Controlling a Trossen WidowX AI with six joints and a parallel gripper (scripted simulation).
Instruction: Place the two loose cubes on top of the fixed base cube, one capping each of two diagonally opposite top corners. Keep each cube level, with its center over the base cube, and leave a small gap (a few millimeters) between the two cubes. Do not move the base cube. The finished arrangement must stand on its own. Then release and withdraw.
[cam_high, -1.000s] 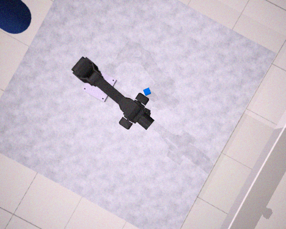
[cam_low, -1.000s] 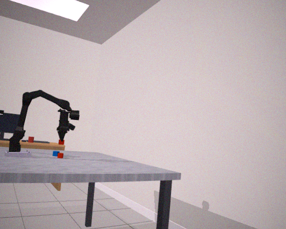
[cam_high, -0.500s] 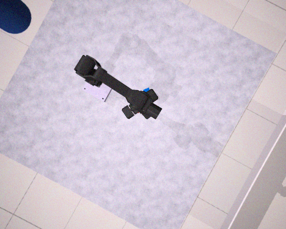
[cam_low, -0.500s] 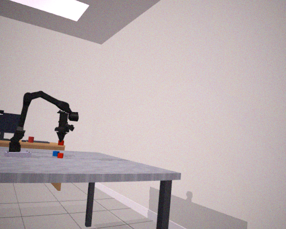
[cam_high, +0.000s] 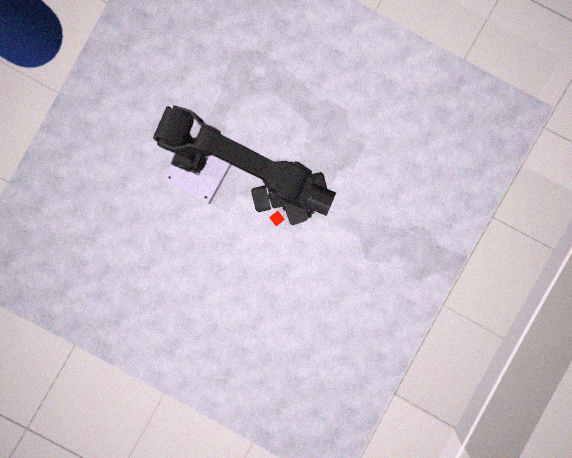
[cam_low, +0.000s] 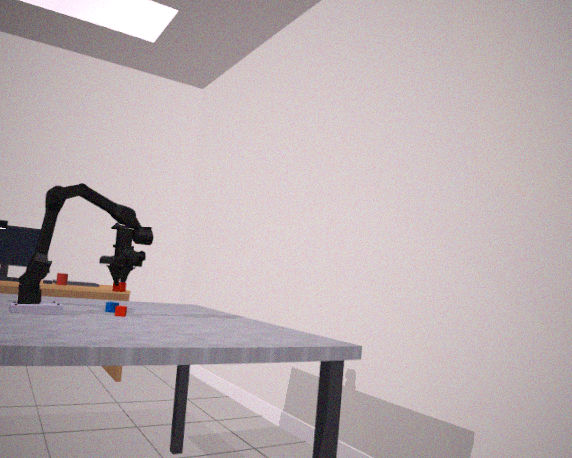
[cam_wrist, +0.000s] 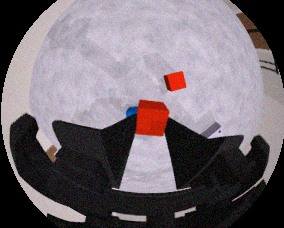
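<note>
Right now my gripper tip is 80 mm above the blue base cube, 50 mm to the right of it and 10 mm past it. Also, from my gripper tip: red cube: 80 mm below, 70 mm to the right.
</note>
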